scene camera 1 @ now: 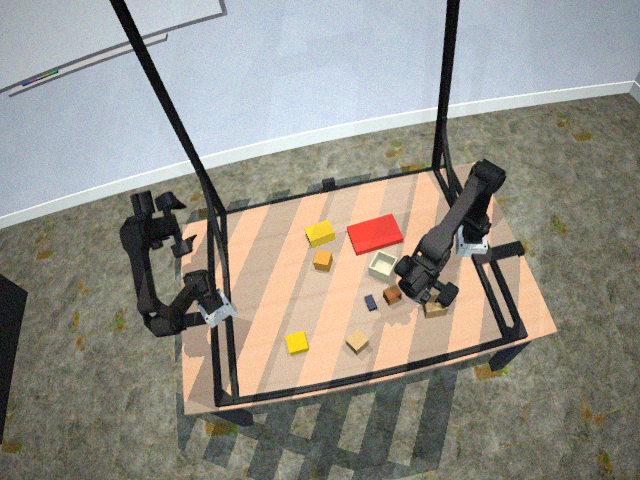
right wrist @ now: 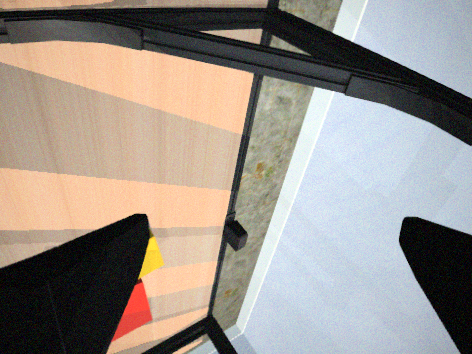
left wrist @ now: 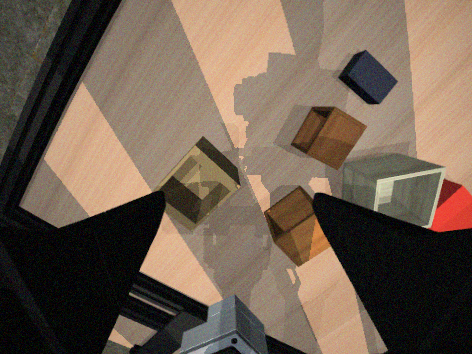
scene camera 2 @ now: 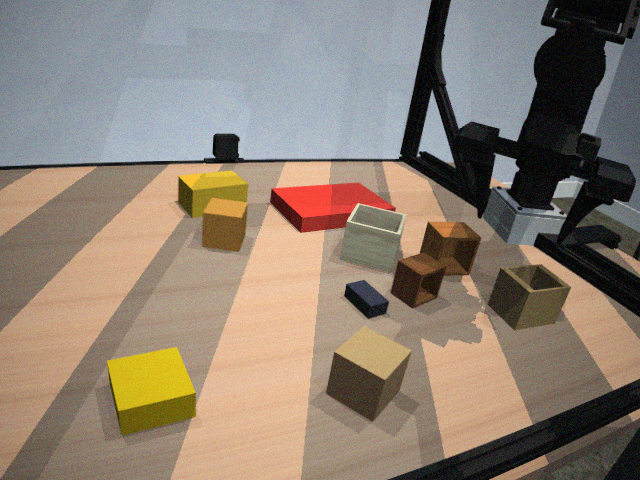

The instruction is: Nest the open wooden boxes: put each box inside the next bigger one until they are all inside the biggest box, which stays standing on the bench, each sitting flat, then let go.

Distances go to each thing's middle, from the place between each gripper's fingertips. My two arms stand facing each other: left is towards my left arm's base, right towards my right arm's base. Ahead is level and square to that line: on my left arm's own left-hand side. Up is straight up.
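My right gripper is far to the right of the orange cube [scene camera 2: 224,221], a little short of it and far above it. Counting from my right hand, there's a flat red block [scene camera 2: 321,207] 56 cm to the left, 3 cm ahead and 29 cm below, and a small navy block [scene camera 2: 362,295] that's 47 cm to the left, 28 cm ahead and 29 cm below. The pale grey-green box [scene camera 2: 372,235] is a good way ahead of my right hand, far to the left of it and well below it.
With the small dark brown box [scene camera 2: 417,280], my left hand is 6 cm past it, 7 cm to the left of it and 9 cm above it. The olive box [scene camera 2: 528,296] is 2 cm ahead of my left hand, 4 cm to the left of it and 9 cm below it, while the small navy block is 6 cm behind that hand, 15 cm to the right of it and 11 cm below it. You'd find the orange-brown box [scene camera 2: 454,244] 2 cm to the left of my left hand, 11 cm behind it and 9 cm below it.
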